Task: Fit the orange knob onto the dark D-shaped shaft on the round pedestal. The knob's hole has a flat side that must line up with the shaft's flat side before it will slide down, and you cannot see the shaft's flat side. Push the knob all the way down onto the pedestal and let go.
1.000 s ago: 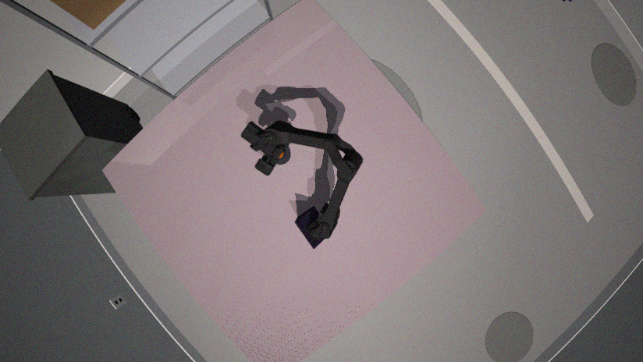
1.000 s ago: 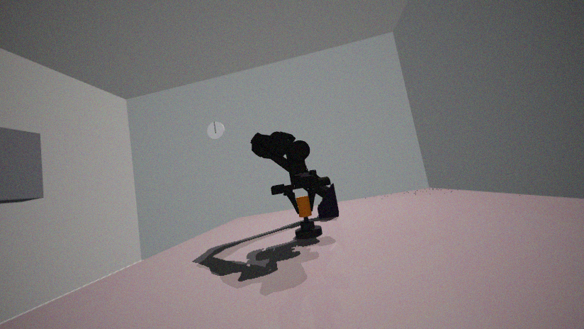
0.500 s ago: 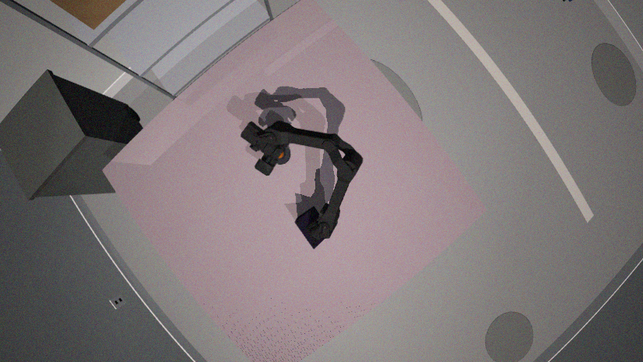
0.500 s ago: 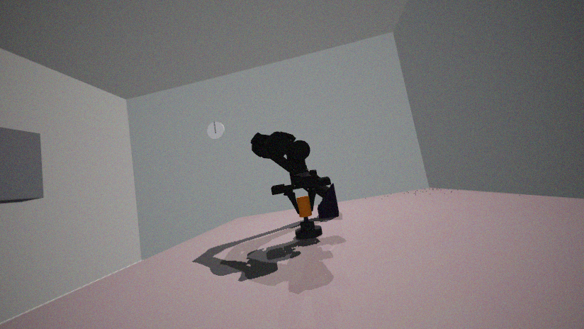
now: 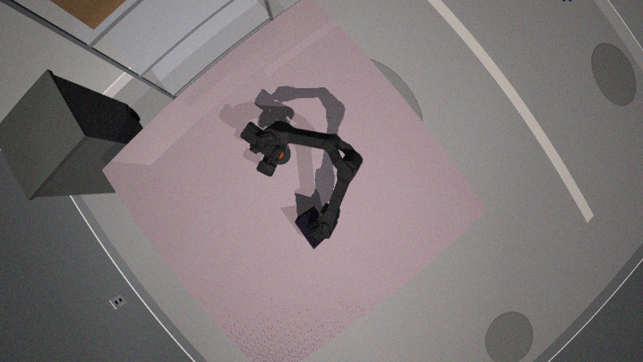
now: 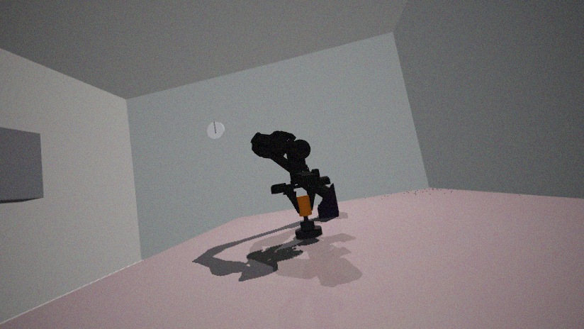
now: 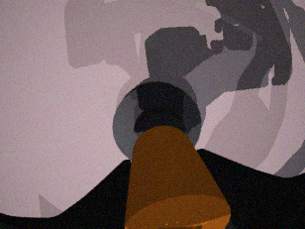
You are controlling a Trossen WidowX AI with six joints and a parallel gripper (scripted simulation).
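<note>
Right now my gripper tip is 20 mm below the orange knob. From my gripper tip the other things lie so: round pedestal: 40 mm below.
</note>
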